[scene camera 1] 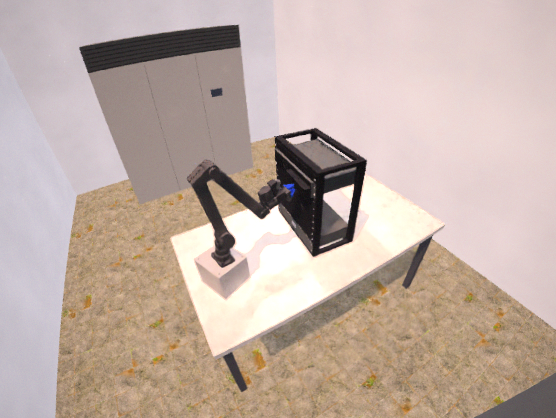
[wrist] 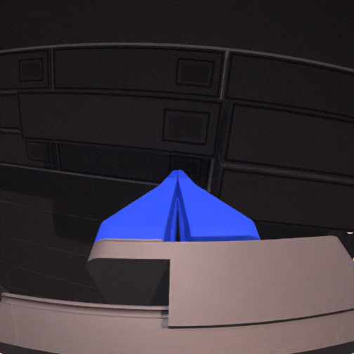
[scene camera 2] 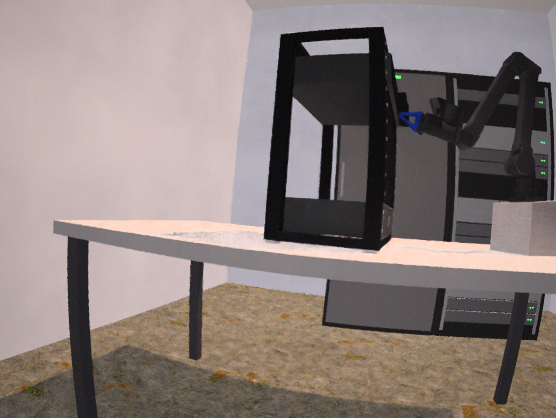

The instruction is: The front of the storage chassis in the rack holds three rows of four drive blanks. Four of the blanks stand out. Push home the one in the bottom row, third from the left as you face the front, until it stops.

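Pixels of known places: gripper, between the fingertips: (scene camera 2: 398, 114); arm's base, origin of its link: (scene camera 1: 223, 258) (scene camera 2: 526, 201).
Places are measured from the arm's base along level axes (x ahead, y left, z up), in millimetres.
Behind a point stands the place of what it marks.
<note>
The storage chassis (scene camera 1: 320, 151) @(z 340, x 750, y 38 mm) (scene camera 2: 332, 75) @(z 273, x 734, y 215 mm) sits high in the black rack (scene camera 1: 318, 215) @(z 148, x 487, y -208 mm) (scene camera 2: 376, 150) @(z 62, x 622, y 277 mm). In the wrist view, the bottom-row blank (wrist: 110, 162) in the middle visible column, seemingly the third, lies deeper than the blank above and looks level with its left neighbour. The middle-row blank (wrist: 95, 120) above it stands out. The bottom-row blank (wrist: 285, 200) to the right also stands out. My gripper (scene camera 1: 293, 188) @(z 260, x 495, y -41 mm) (scene camera 2: 402, 117) @(z 260, x 495, y -41 mm) (wrist: 177, 178) is shut and empty, its blue tips in front of the deeper blank's right half. Contact cannot be told; the tips hide part of its lower edge.
A second dark unit (scene camera 1: 332, 222) @(z -60, x 691, y -149 mm) (scene camera 2: 325, 215) @(z -100, x 733, y 209 mm) sits at the rack's bottom. The rack and the arm's pale base block (scene camera 1: 222, 272) @(z 8, x -52, y -85 mm) (scene camera 2: 510, 227) @(z -95, x 86, y 35 mm) stand on the table (scene camera 1: 295, 295) @(z -180, x 214, y -328 mm) (scene camera 2: 225, 252) @(z -193, x 936, y 378 mm). The protruding middle-row blank overhangs close above my fingertips.
</note>
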